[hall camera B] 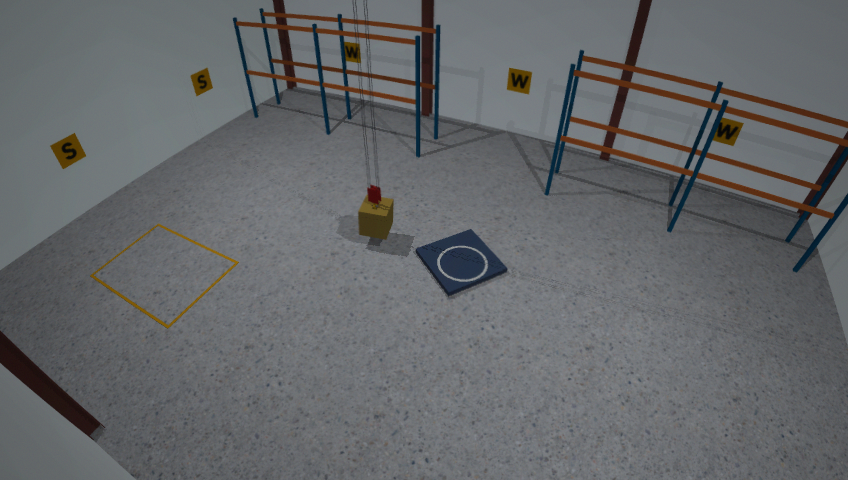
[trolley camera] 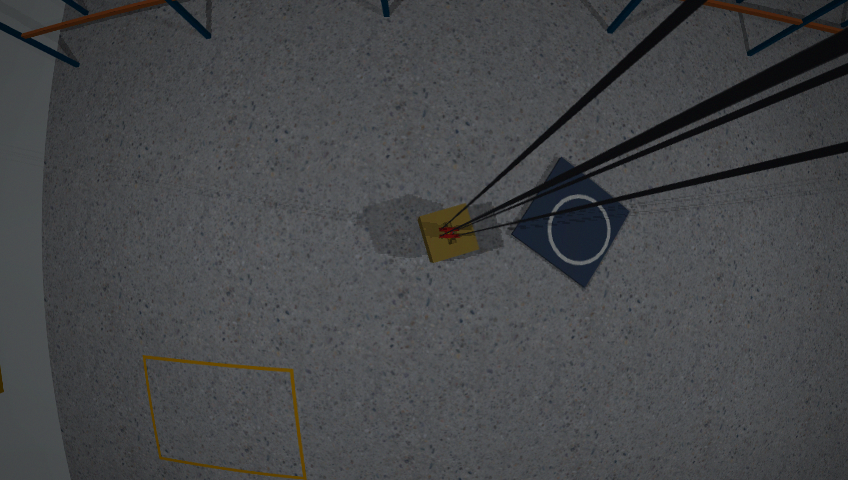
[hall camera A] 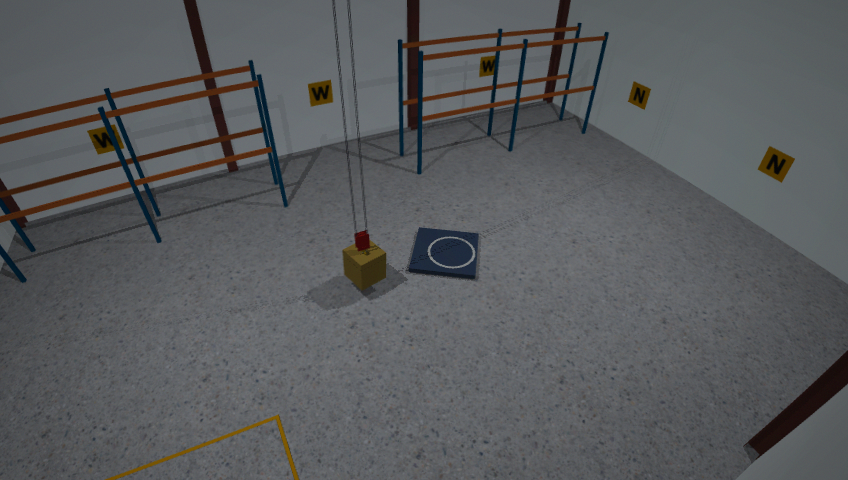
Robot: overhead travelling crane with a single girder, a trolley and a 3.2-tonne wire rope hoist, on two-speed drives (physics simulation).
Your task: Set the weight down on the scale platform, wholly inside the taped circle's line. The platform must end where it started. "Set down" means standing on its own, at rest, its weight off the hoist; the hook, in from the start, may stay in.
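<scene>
The weight, a yellow block (hall camera A: pixel 364 270) (hall camera B: pixel 374 223) (trolley camera: pixel 461 249), hangs upright from my hook, a small gap above the floor by its shadow. My gripper, the hook under a red block (hall camera A: pixel 362 241) (hall camera B: pixel 373 194) (trolley camera: pixel 449 233), is engaged at the weight's top; its fine detail is too small to see. The dark blue scale platform (hall camera A: pixel 419 251) (hall camera B: pixel 469 237) (trolley camera: pixel 584 275) lies flat beside the weight, to its right in all three views, apart from it. The white taped circle (hall camera A: pixel 452 267) (hall camera B: pixel 462 280) (trolley camera: pixel 579 263) is on the platform's top.
Blue and orange racks (hall camera A: pixel 420 113) (hall camera A: pixel 130 175) (hall camera B: pixel 417 95) stand along the wall marked W, behind the weight and platform. A yellow outlined rectangle (hall camera A: pixel 193 447) (hall camera B: pixel 202 245) (trolley camera: pixel 298 422) is on the floor. Four rope falls rise from the hook and cross over the platform in the trolley view.
</scene>
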